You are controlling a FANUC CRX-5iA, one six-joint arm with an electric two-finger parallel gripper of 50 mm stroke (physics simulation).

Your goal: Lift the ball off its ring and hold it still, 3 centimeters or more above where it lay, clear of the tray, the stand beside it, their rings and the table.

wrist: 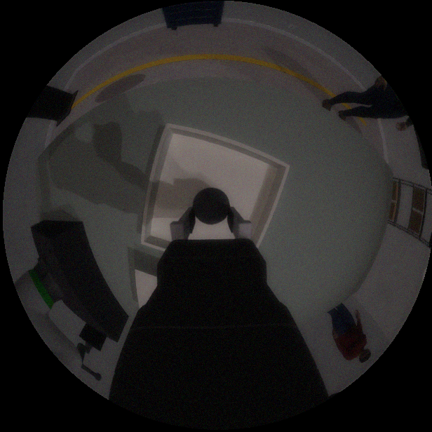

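A dark round ball (211, 205) shows at the middle of the wrist view, between the two fingertips. My gripper (210, 214) is shut on the ball, with one finger against its left side and the other against its right. Below them lies a pale square tray (227, 142) with raised walls. The ring under the ball is hidden. The ball's height above the tray floor cannot be told from this view.
A second pale, walled shape (145, 285) shows partly at the lower left, beside the gripper body. A long dark block (77, 275) stands at the left, near a white arm part with a green band. The greenish table (325, 200) surrounds the tray.
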